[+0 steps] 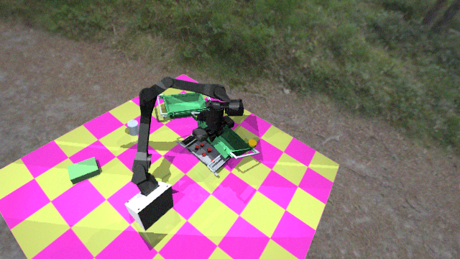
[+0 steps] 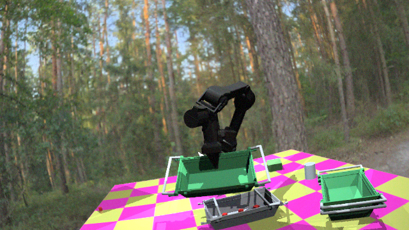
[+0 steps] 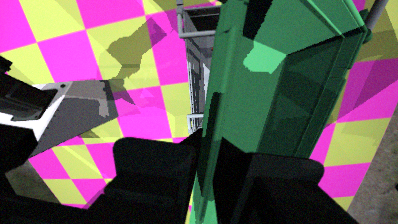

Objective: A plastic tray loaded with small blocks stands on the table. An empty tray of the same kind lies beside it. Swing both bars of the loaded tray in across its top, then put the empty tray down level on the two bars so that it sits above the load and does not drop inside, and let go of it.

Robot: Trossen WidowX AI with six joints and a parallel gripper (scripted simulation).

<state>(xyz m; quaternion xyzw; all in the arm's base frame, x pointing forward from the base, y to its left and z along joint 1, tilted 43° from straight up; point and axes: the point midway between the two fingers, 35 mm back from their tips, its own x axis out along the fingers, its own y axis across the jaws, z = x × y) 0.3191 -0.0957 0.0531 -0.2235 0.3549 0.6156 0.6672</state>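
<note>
Now: the green tray 7 cm ahead of my gripper tip and 1 cm to the right of it. Also, from my gripper tip: green block: 45 cm behind, 38 cm to the left, 17 cm below; then grey cylinder: 44 cm to the left, 16 cm below, 13 cm behind; then yellow object: 29 cm ahead, 18 cm below, 8 cm to the right.
</note>
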